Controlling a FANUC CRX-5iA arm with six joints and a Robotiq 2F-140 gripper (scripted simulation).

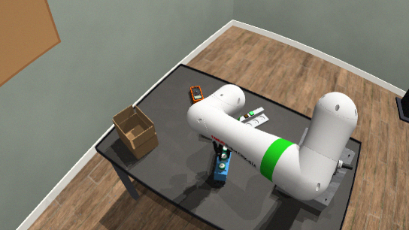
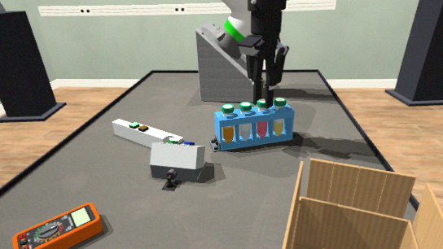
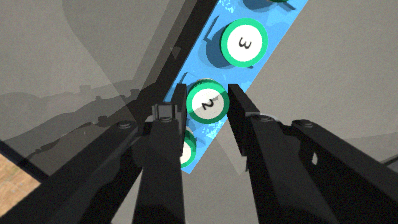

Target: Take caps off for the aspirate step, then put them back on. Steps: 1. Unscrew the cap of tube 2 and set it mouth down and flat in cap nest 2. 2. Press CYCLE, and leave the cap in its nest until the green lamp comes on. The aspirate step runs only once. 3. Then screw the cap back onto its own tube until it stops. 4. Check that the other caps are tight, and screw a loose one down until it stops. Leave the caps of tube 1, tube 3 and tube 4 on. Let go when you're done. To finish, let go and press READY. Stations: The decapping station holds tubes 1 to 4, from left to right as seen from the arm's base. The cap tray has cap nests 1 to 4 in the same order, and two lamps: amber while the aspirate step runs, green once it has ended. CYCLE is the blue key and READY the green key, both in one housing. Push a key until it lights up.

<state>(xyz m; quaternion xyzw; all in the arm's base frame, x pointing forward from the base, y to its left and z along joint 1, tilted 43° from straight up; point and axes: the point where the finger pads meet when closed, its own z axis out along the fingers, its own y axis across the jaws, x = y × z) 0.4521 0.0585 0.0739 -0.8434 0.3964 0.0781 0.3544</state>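
My hand is 30 mm above the cap 2. From my hand the other things lie so: cap 1: 10 mm behind, 50 mm to the left, 30 mm below; cap 4: 20 mm ahead, 100 mm to the right, 30 mm below; cap 3: 10 mm ahead, 50 mm to the right, 30 mm below.
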